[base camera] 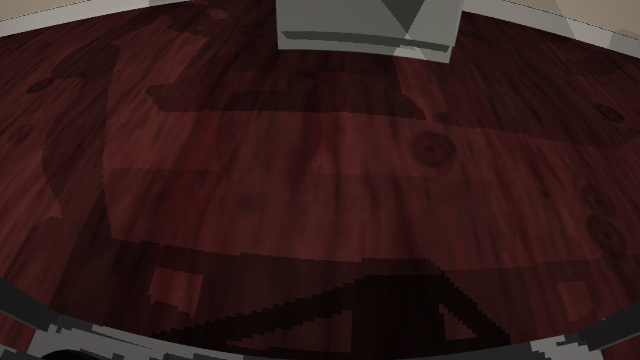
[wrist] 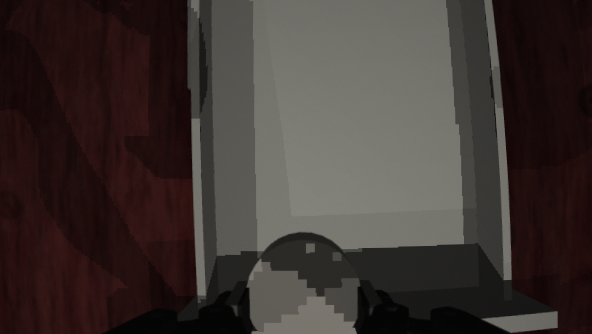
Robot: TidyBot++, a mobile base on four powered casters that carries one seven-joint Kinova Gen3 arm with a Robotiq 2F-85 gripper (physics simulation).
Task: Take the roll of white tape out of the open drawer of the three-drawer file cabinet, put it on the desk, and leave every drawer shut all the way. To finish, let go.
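Note:
My gripper [wrist: 303, 301] is shut on the roll of white tape [wrist: 304, 285], which stands upright between the fingertips at the bottom of the wrist view. Gripper and tape are above the front part of the open drawer [wrist: 370, 125]. The drawer's grey floor and both side walls show, and its front panel is partly hidden behind the tape and fingers. In the base camera view, the lower part of the light grey file cabinet [base camera: 345, 22] shows at the top centre. The gripper, the desk and the other drawers' fronts do not show clearly in either view.
Dark red wooden floor [base camera: 280, 210] [wrist: 75, 225] lies in front of the cabinet and on both sides of the drawer, with shadows across it. A pale strip runs along the wall's foot at the back. Parts of my base show at the lower edge of the base camera view.

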